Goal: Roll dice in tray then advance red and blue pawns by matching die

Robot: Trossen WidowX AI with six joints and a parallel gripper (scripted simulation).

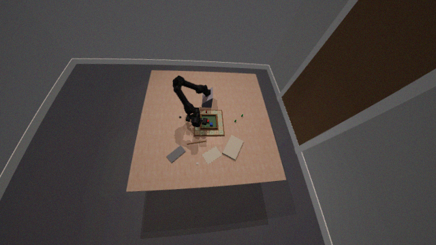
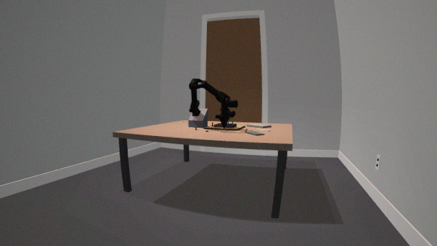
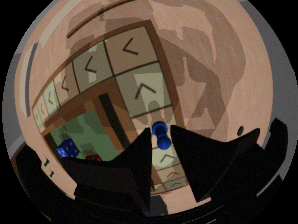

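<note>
The green tray lies 30 mm behind my gripper tip, 110 mm to the left of it and 20 mm below it. Also, from my gripper tip: thin stick (180 mm ahead, 10 mm to the left, 20 mm below); then red pawn (140 mm behind, 90 mm to the left, 10 mm above); then blue pawn (10 mm above).
</note>
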